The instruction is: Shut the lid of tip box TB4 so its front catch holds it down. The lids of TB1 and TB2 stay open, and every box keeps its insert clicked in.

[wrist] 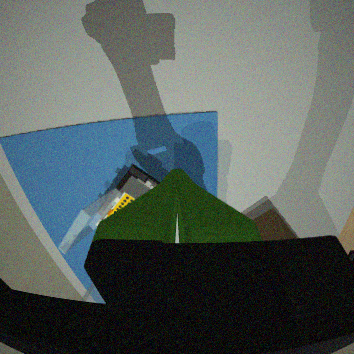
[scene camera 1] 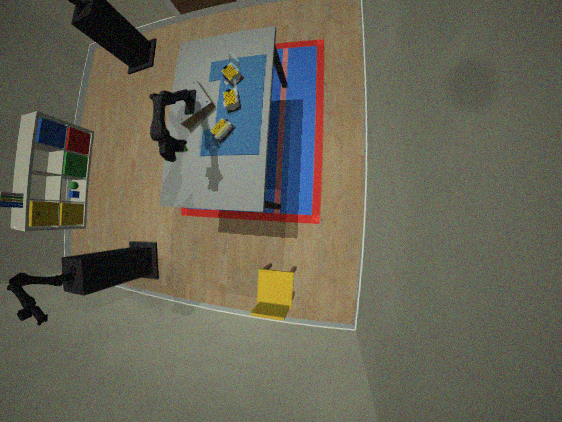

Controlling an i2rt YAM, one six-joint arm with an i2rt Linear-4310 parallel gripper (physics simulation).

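Note:
Three tip boxes with yellow inserts stand on the blue mat: one at the top, one in the middle, one lowest. Their labels are too small to read, so I cannot tell which is TB4. The top box has a clear flap raised beside it; the other lids are unclear. In the wrist view, part of a box with a yellow insert and a pale clear lid shows left of the fingers. My gripper is shut and empty, left of the lowest box. Its fingers partly hide the box.
A brown-sided open container stands on the grey table between the arm and the mat. The arm's shadow falls across mat and table. A shelf unit stands at the left, a yellow chair below the table.

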